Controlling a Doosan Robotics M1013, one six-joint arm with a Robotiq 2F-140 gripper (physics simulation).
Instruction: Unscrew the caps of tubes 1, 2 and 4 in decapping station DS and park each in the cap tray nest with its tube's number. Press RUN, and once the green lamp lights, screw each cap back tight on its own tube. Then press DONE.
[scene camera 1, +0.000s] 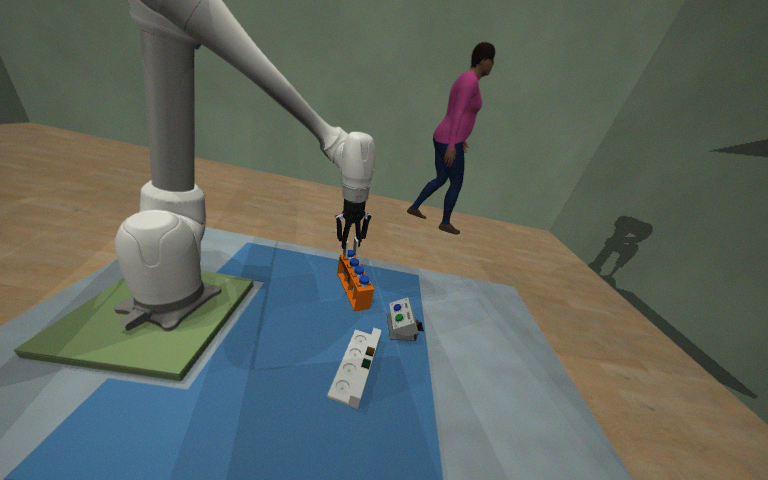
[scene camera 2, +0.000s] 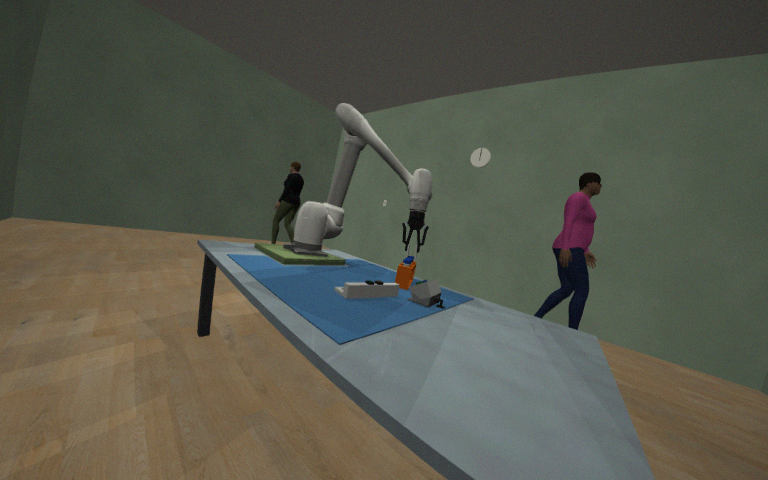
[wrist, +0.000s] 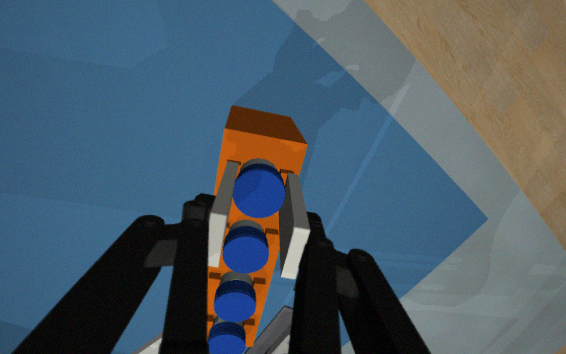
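Pixels of known places: gripper, fingertip midpoint: (scene camera 1: 350, 254) (wrist: 259, 187); arm's base at its link origin: (scene camera 1: 173, 299) (scene camera 2: 306, 252).
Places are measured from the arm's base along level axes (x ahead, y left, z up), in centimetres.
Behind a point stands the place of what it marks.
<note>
An orange tube rack (scene camera 1: 363, 300) @[x 52.6, y 22.7, z 2.3 cm] (scene camera 2: 404, 276) @[x 53.3, y 23.2, z 2.8 cm] (wrist: 265, 145) @[x 39.6, y 39.6, z 6.9 cm] holds a row of several upright tubes with blue caps. My gripper (scene camera 1: 351, 247) @[x 41.2, y 37.6, z 8.6 cm] (scene camera 2: 412, 253) @[x 41.2, y 37.6, z 8.6 cm] (wrist: 259, 187) @[x 41.2, y 37.6, z 8.6 cm] points down at the rack's far end. Its two grey finger pads are shut on the end blue cap (scene camera 1: 350, 254) @[x 41.6, y 36.3, z 9.8 cm] (wrist: 259, 191) @[x 40.9, y 37.8, z 10.0 cm], which sits on its tube in the rack. The neighbouring blue cap (scene camera 1: 354, 262) @[x 44.7, y 32.5, z 9.5 cm] (wrist: 246, 250) @[x 44.1, y 33.9, z 9.5 cm] is on its tube. The white cap tray (scene camera 1: 368, 341) @[x 59.0, y 10.2, z -1.5 cm] (scene camera 2: 370, 291) @[x 62.0, y 0.1, z -0.3 cm] has empty round nests. Its green lamp (scene camera 1: 365, 363) @[x 60.6, y -0.3, z 2.7 cm] looks dark. Tube and nest numbers are not readable.
A grey control box (scene camera 1: 408, 325) @[x 69.4, y 16.1, z 4.5 cm] (scene camera 2: 424, 293) @[x 71.0, y 16.7, z 1.7 cm] with a blue button (scene camera 1: 397, 307) @[x 64.6, y 22.4, z 4.4 cm] and a green button (scene camera 1: 399, 317) @[x 66.1, y 18.2, z 4.4 cm] stands near the rack and tray on the blue mat (scene camera 1: 283, 418) @[x 46.8, y -16.6, z -2.6 cm] (scene camera 2: 339, 328) @[x 79.7, y -20.5, z -2.6 cm]. A person (scene camera 1: 461, 113) (scene camera 2: 577, 220) is beyond the table.
</note>
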